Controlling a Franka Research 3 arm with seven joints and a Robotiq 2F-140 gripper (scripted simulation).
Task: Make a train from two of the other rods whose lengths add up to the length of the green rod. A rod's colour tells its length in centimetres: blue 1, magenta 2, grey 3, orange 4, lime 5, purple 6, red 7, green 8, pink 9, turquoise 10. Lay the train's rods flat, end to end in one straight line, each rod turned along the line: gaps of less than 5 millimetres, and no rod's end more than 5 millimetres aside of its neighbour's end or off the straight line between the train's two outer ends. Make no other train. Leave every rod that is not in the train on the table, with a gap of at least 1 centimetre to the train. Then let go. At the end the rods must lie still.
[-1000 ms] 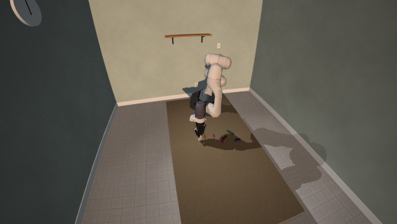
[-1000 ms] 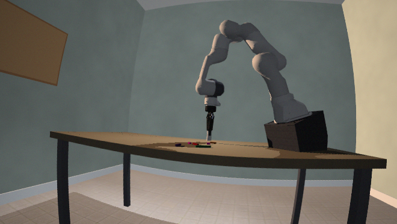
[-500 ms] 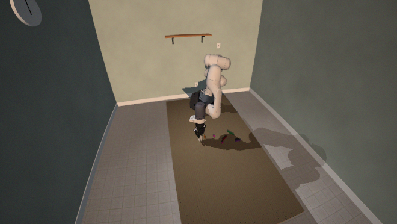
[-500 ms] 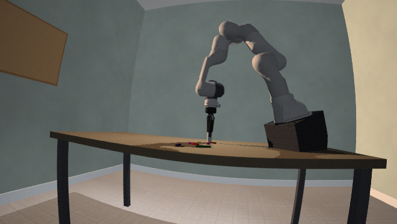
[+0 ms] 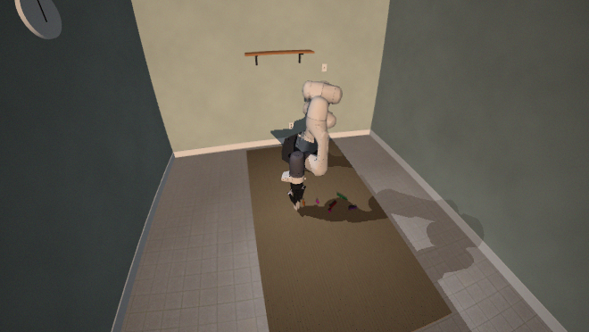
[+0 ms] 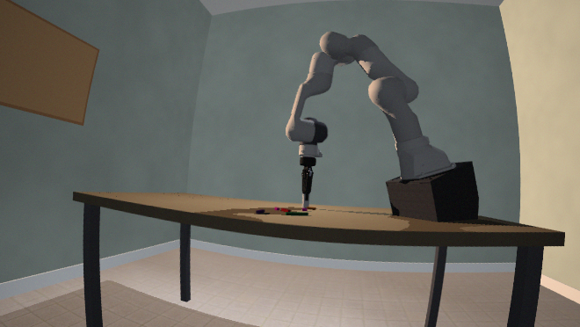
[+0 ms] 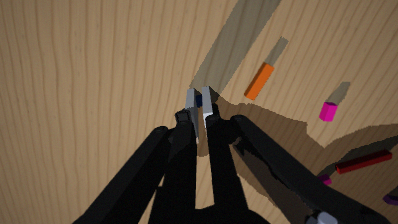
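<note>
Now: the blue rod 3 cm below my hand. Round my hand: orange rod (5 cm behind, 5 cm to the left, 3 cm below); then red rod (1 cm behind, 24 cm to the left, 3 cm below); then green rod (9 cm behind, 32 cm to the left, 3 cm below).
</note>
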